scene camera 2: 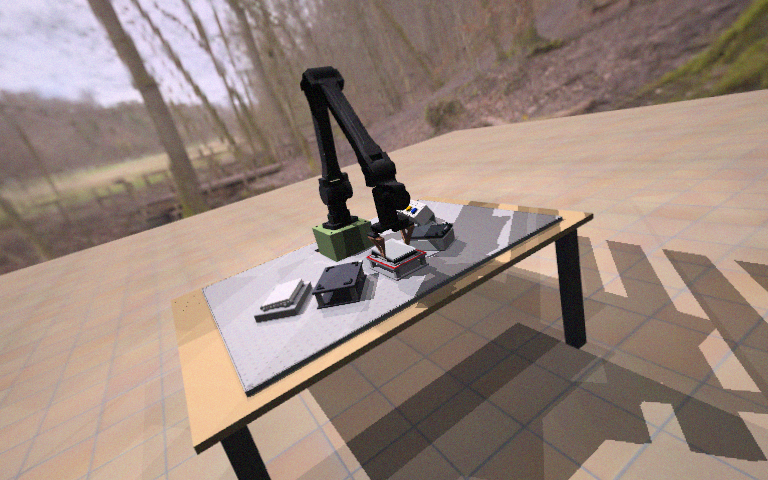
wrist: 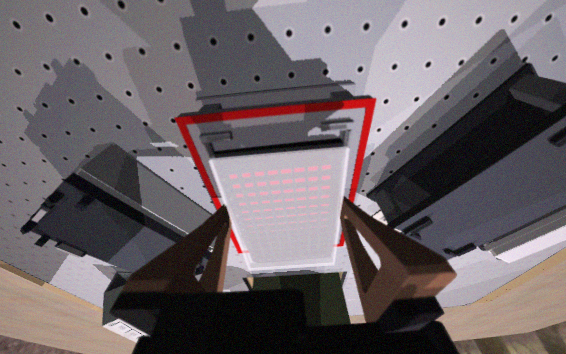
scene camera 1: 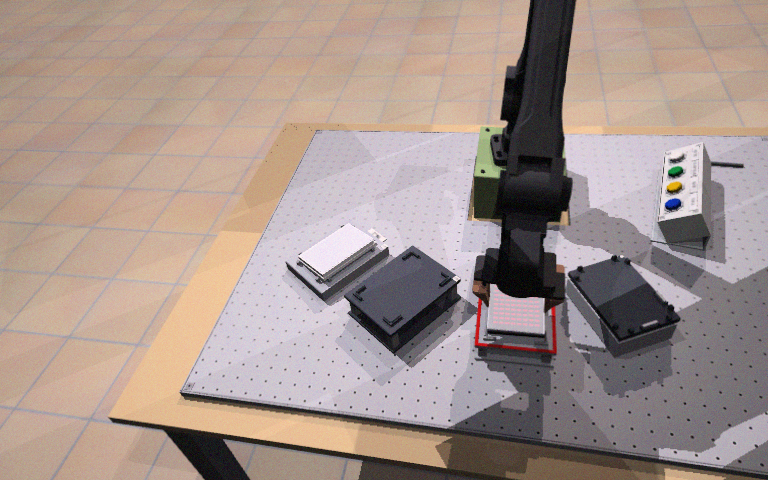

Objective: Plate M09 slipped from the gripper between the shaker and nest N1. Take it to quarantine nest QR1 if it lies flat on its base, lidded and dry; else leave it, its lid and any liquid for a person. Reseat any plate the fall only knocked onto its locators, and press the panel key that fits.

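Places are measured from the arm's base along level axes (x ahead, y left, z up), in centimetres.
Pixels of known places: gripper, between the fingertips: (scene camera 2: 395, 251) (wrist: 284, 205) (scene camera 1: 516, 307); arm's base, origin of its link: (scene camera 2: 340, 224).
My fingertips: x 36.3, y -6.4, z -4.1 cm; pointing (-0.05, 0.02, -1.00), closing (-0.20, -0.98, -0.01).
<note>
Ahead of a thing's pixels: the offset from my fingertips to its top centre. "*": to the spot under its first point.
A white plate with pink well marks @[dx -1.4, dy +0.2, dz +1.4 cm] (scene camera 1: 516, 323) (scene camera 2: 400, 250) (wrist: 290, 240) sits in the red-bordered nest @[dx -1.0, dy +0.2, dz -0.7 cm] (scene camera 1: 515, 348) (scene camera 2: 395, 267) (wrist: 275, 111); a dark gap shows under its front edge. No label is readable, so I cannot tell whether it is M09. My gripper (scene camera 1: 517, 302) (scene camera 2: 394, 249) (wrist: 284, 205) points down, shut on this plate, with a brown finger against each long side. A plain white plate @[dx -17.1, dy -30.9, dz -0.7 cm] (scene camera 1: 338, 249) (scene camera 2: 283, 291) lies on a grey base at the left. The panel @[dx -26.8, dy +35.5, dz +3.1 cm] (scene camera 1: 684, 186) (scene camera 2: 417, 211) has white, green, yellow and blue keys. I see no liquid.
A dark two-deck stand with corner brackets @[* dx -3.9, dy -17.9, dz -0.1 cm] (scene camera 1: 404, 294) (scene camera 2: 339, 283) (wrist: 490, 185) stands left of the red-bordered nest in scene camera 1. A dark-topped grey box with corner pins @[* dx -1.5, dy +15.9, dz +0.2 cm] (scene camera 1: 617, 294) (scene camera 2: 434, 232) (wrist: 110, 220) stands at its right. The green arm base (scene camera 1: 487, 192) (scene camera 2: 339, 240) is behind.
</note>
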